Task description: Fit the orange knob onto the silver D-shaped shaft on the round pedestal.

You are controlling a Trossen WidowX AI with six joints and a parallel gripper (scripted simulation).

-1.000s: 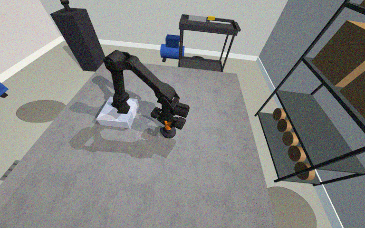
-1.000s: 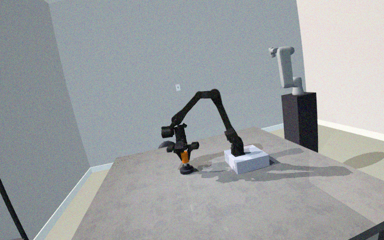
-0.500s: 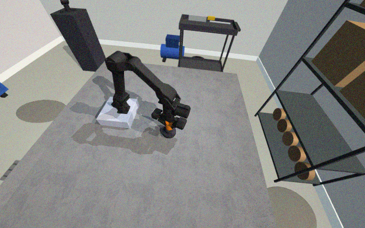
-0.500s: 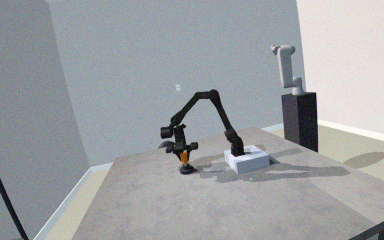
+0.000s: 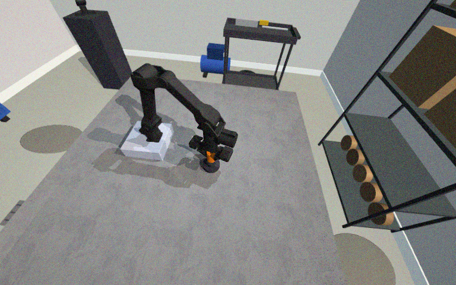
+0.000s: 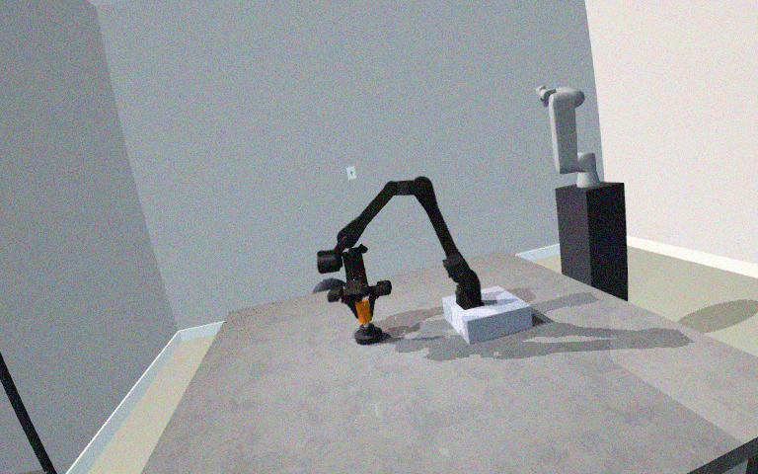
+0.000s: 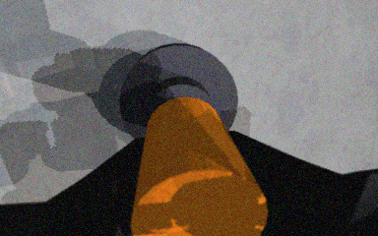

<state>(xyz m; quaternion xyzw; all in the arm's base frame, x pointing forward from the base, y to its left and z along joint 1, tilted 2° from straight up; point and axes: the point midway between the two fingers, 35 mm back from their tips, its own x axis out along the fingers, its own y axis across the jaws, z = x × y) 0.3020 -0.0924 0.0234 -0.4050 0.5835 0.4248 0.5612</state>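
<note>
Right now the round black pedestal is 4 cm below my gripper tip. From my gripper tip the other things lie so: orange knob (3 cm above).
</note>
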